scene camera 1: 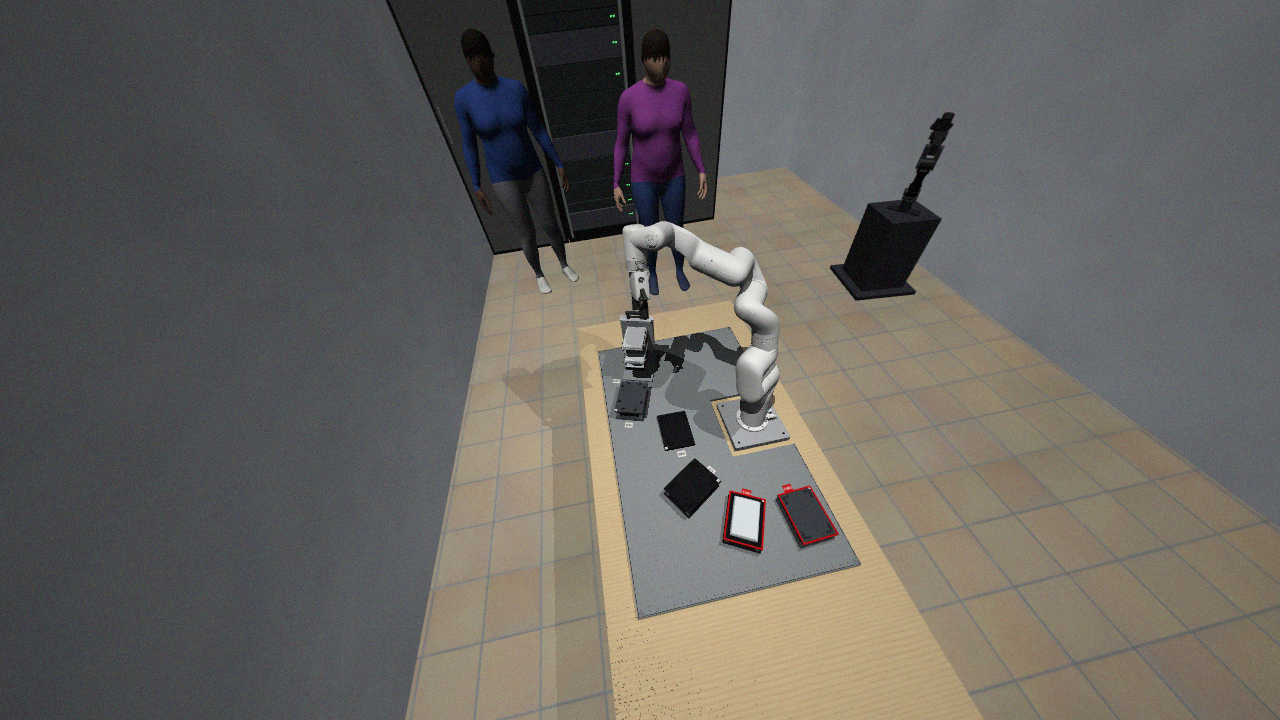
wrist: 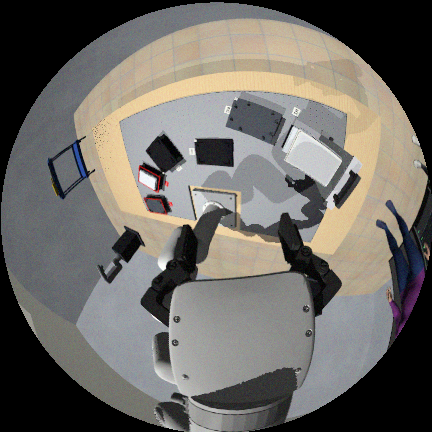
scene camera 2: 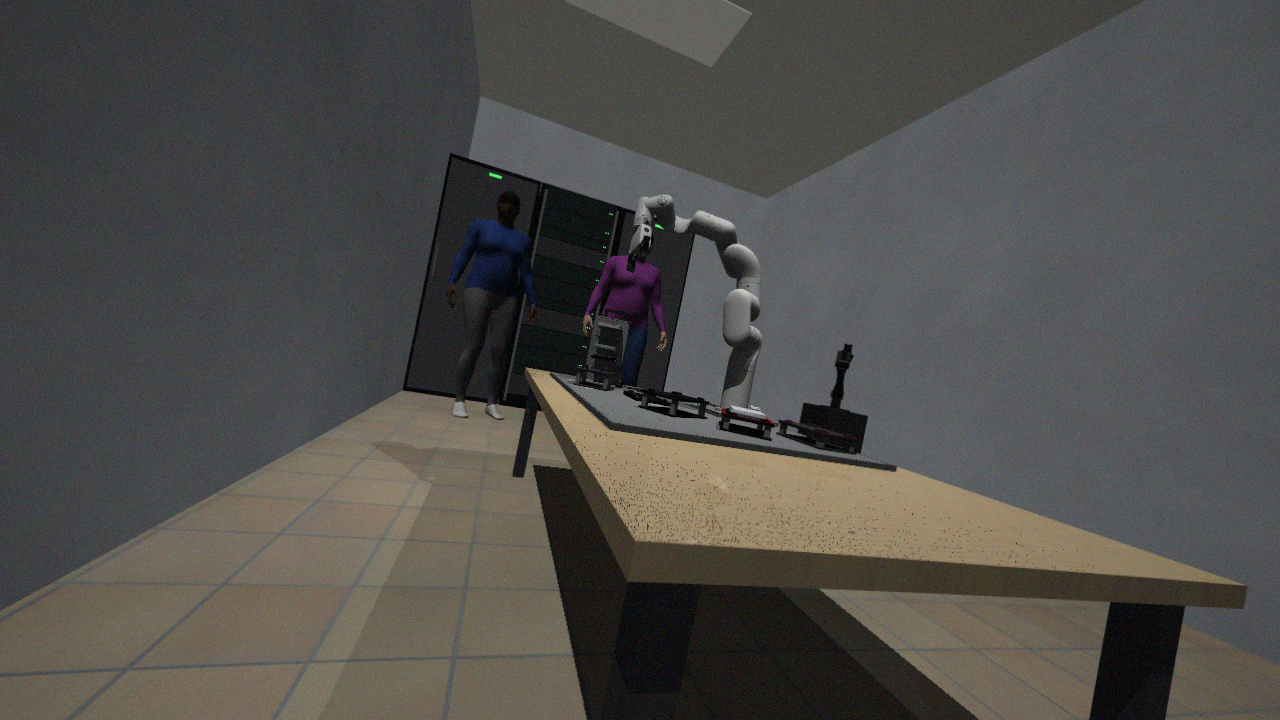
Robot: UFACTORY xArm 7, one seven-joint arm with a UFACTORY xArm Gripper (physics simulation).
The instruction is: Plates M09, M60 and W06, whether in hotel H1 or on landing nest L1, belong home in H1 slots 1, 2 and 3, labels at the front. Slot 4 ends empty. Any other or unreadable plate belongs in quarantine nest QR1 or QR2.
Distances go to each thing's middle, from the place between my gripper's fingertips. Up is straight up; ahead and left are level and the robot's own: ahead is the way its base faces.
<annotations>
My hand is 460 mm above the black nest point(scene camera 1: 675, 430), 220 mm to the right of it and 100 mm past it.
</annotations>
